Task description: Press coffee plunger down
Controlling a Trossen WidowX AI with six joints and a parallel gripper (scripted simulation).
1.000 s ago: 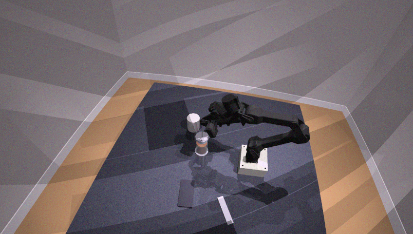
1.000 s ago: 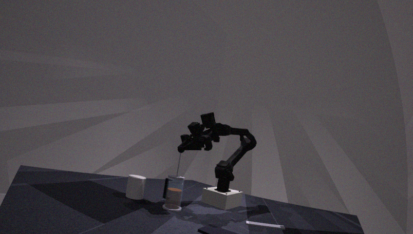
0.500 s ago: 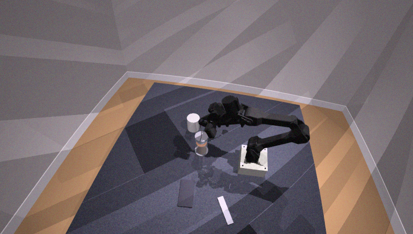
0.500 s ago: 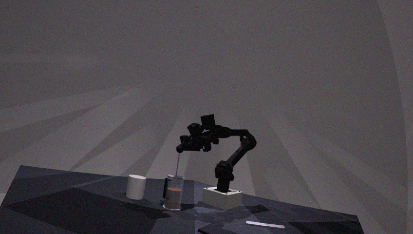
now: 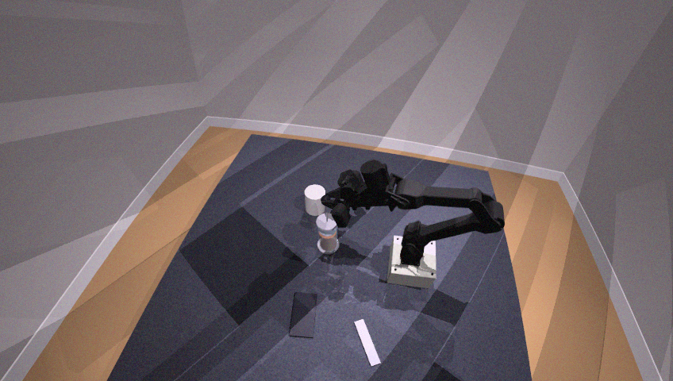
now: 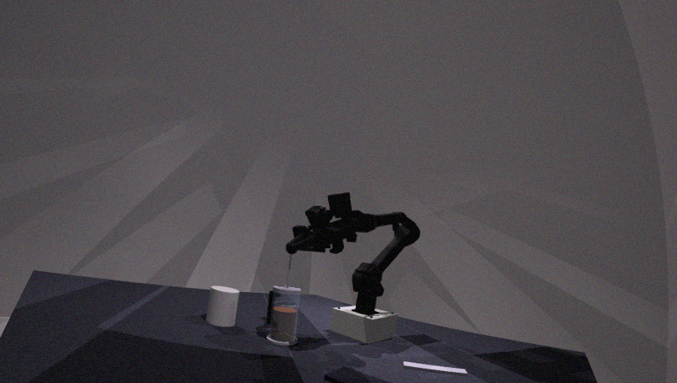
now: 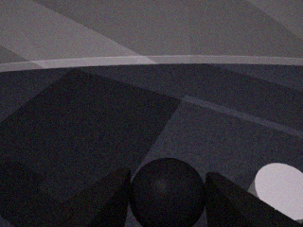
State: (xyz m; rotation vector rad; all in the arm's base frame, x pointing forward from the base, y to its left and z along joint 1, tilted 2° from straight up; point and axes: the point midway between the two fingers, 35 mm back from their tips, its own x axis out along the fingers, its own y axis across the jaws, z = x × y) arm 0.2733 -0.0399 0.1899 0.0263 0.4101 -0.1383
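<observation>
The coffee press is 120 mm below my gripper tip, 10 mm to the right of it and 10 mm behind it. Round my gripper tip: flat slab (280 mm to the left, 240 mm below).
</observation>
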